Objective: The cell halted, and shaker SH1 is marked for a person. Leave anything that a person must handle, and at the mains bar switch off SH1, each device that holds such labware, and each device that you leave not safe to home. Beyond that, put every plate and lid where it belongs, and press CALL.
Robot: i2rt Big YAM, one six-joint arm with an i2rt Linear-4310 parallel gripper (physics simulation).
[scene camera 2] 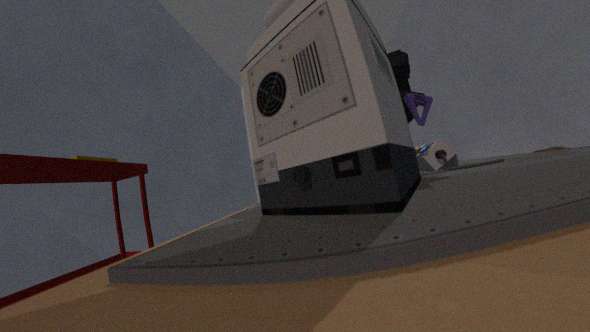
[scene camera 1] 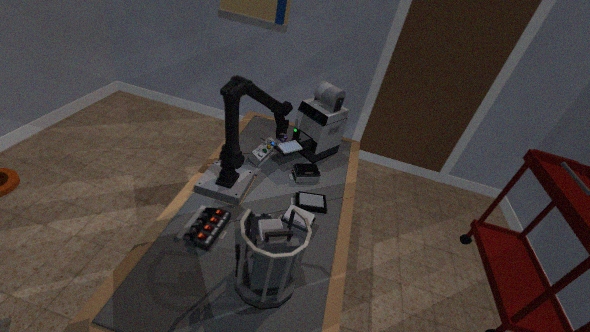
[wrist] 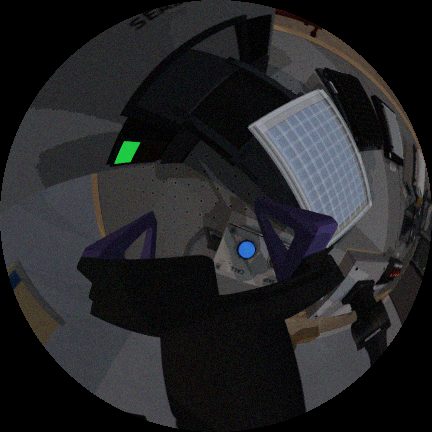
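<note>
My gripper is open and empty, with purple fingers, above the control box. The blue CALL button shows between and beyond the fingers in the wrist view. A pale gridded plate rests on the dark carrier in front of the white sealer, whose green light is lit. The mains bar shows several orange-lit switches. A black-topped device and a black nest with a white plate stand farther along. SH1's label is unreadable.
A round cage stands at the table's near end, with a white block inside its outline. A white piece lies behind its rim. A red cart stands beyond the table edge. The arm's base is near the mains bar.
</note>
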